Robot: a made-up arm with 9 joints. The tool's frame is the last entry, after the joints.
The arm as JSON. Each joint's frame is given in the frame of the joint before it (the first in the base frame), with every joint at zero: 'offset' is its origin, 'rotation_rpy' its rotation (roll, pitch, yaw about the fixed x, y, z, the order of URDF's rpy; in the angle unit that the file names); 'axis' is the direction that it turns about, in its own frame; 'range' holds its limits. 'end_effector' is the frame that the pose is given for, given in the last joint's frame.
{
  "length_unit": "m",
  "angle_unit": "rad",
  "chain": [
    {
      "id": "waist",
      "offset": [
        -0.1,
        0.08,
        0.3
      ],
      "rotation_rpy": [
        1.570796,
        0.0,
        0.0
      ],
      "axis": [
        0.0,
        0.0,
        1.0
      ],
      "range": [
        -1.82,
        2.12
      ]
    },
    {
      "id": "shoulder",
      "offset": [
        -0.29,
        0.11,
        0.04
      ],
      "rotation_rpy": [
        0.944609,
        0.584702,
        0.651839
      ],
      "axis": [
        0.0,
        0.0,
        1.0
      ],
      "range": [
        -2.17,
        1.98
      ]
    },
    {
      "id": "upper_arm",
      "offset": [
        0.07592,
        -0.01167,
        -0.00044
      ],
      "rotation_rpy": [
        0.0,
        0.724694,
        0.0
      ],
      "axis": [
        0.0,
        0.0,
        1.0
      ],
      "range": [
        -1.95,
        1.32
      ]
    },
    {
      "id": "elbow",
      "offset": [
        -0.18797,
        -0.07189,
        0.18
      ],
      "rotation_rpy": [
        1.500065,
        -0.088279,
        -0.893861
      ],
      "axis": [
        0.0,
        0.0,
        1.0
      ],
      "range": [
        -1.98,
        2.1
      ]
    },
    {
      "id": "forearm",
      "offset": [
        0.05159,
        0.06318,
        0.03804
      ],
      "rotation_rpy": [
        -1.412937,
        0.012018,
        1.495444
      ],
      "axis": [
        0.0,
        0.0,
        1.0
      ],
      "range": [
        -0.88,
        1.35
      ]
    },
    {
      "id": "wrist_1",
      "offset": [
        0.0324,
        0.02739,
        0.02
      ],
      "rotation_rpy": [
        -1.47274,
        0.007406,
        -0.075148
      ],
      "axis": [
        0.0,
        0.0,
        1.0
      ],
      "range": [
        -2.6,
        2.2
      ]
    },
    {
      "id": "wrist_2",
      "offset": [
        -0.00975,
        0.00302,
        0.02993
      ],
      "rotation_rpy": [
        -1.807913,
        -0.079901,
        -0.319
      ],
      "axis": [
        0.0,
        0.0,
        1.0
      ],
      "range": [
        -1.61,
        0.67
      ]
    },
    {
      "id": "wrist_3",
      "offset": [
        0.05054,
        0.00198,
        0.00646
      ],
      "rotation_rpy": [
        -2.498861,
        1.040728,
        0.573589
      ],
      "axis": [
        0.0,
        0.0,
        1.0
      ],
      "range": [
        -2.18,
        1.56
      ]
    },
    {
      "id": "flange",
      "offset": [
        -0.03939,
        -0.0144,
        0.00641
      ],
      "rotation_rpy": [
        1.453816,
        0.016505,
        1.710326
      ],
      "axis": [
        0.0,
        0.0,
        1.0
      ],
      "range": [
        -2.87,
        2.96
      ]
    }
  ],
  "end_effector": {
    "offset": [
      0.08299,
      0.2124,
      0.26
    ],
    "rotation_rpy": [
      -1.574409,
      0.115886,
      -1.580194
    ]
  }
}
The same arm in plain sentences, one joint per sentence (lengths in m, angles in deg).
The arm has nine revolute joints in a row. What follows holds with every joint at zero, and every direction is one of the base frame's.
Joint 1 lies 0.1 m along -x and 0.08 m along +y and 0.3 m along +z from the base frame's origin and turns about -y, from -104.28 to 121.47 deg.
Joint 2 lies 0.29 m along -x and 0.04 m along -y and 0.11 m along +z from joint 1 and turns about the direction (0.748702, -0.488702, -0.447901), from -124.33 to 113.45 deg.
Joint 3 lies 0.05 m along +x and 0.05 m along +y and 0.03 m along +z from joint 2 and turns about +x, from -111.73 to 75.63 deg.
Joint 4 lies 0.18 m along +x and 0.09 m along -y and 0.18 m along -z from joint 3 and turns about the direction (0.070397, -0.157193, -0.985056), from -113.45 to 120.32 deg.
Joint 5 lies 0.07 m along +x and 0.04 m along +y and 0.04 m along -z from joint 4 and turns about -y, from -50.42 to 77.35 deg.
Joint 6 lies 0.03 m along +x and 0.02 m along -y and 0.03 m along +z from joint 5 and turns about the direction (-0.0076, -0.097897, 0.995168), from -148.97 to 126.05 deg.
Joint 7 lies 0.01 m along -x and 0.03 m along +z from joint 6 and turns about the direction (0.316894, 0.937982, -0.140597), from -92.25 to 38.39 deg.
Joint 8 lies 0.05 m along +x and 0.01 m along -y from joint 7 and turns about the direction (-0.985683, -0.116698, -0.121698), from -124.9 to 89.38 deg.
Joint 9 lies 0.01 m along -x and 0.04 m along +y and 0.01 m along -z from joint 8 and turns about -y, from -164.44 to 169.6 deg.
The tool frame, which is the frame that the pose is given for, lies 0.22 m along -x and 0.26 m along -y and 0.06 m along +z from joint 9; its axes are the base frame's turned by roll -0.85, pitch -5.51 and yaw 6.67 deg (as in URDF: about the fixed x, then y, then z).

